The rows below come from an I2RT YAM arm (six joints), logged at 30 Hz.
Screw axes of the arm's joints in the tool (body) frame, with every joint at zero. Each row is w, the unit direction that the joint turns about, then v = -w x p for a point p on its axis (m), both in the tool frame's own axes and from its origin. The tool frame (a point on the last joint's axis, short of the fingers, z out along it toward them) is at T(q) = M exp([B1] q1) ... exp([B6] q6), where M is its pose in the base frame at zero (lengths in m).
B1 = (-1, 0, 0, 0, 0.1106, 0)
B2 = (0, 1, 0, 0.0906, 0, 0.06)
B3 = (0, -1, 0, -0.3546, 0, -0.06)
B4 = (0, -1, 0, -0.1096, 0, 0)
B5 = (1, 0, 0, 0, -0.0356, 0)
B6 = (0, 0, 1, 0, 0, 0)
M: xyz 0.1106 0 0.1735 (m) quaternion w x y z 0.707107 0 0.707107 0
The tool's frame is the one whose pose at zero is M.
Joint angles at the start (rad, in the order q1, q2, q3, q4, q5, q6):
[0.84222 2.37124 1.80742 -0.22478 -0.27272 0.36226]
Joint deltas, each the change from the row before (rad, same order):
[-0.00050 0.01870 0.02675 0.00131 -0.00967 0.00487]
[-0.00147 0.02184 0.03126 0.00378 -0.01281 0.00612]
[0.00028 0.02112 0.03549 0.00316 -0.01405 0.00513]
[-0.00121 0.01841 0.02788 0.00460 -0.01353 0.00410]
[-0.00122 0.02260 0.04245 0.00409 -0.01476 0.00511]
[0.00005 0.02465 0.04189 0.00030 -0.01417 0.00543]
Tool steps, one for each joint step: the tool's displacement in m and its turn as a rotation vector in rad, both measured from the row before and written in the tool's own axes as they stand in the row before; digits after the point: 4 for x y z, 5 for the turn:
[-0.0029 0.0000 0.0038 -0.01195 -0.00518 0.00264]
[-0.0036 -0.0003 0.0043 -0.01564 -0.00782 0.00334]
[-0.0045 0.0012 0.0038 -0.01938 -0.01028 -0.00027]
[-0.0033 -0.0001 0.0034 -0.01679 -0.00796 0.00050]
[-0.0062 0.0011 0.0032 -0.02143 -0.01603 -0.00189]
[-0.0045 0.0008 0.0042 -0.01942 -0.00985 -0.00053]

